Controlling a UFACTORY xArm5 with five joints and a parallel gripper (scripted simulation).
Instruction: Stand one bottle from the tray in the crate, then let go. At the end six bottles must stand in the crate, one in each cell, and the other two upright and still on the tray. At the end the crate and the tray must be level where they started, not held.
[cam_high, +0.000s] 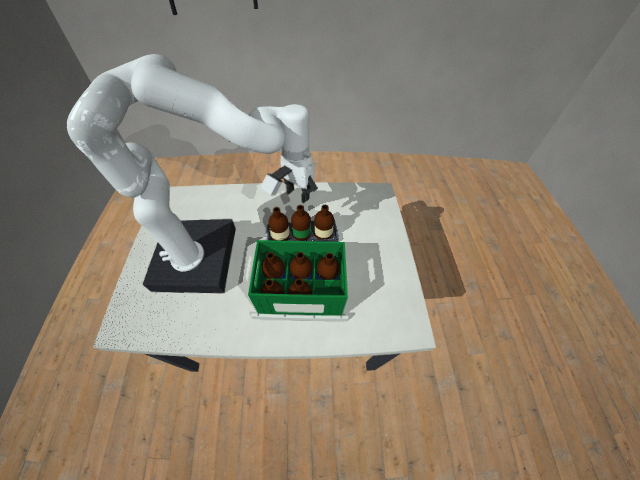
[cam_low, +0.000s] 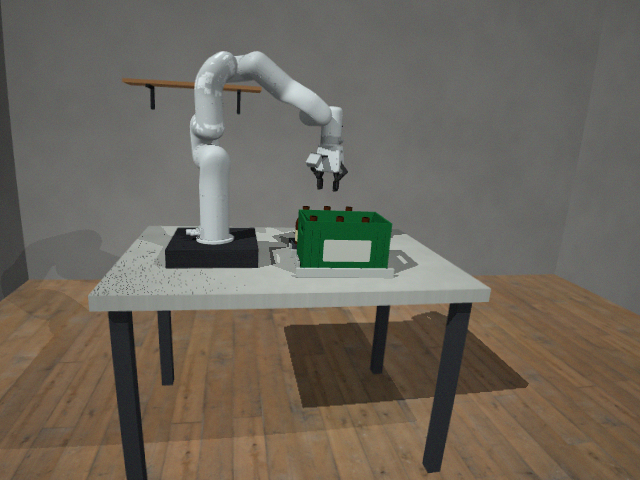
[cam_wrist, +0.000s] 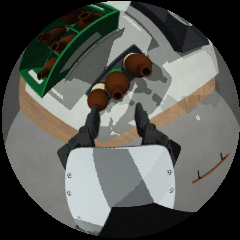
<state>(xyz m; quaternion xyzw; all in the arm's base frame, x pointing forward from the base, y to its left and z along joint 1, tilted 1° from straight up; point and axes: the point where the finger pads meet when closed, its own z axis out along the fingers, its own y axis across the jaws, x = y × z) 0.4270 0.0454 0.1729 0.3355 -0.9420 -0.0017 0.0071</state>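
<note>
Right now my hand is 160 mm above the brown bottle, 10 mm to the right of it and 10 mm short of it. Also, from my hand: green crate (230 mm to the right, 160 mm below, 40 mm behind); then dark tray (230 mm below, 10 mm to the left, 10 mm ahead).
</note>
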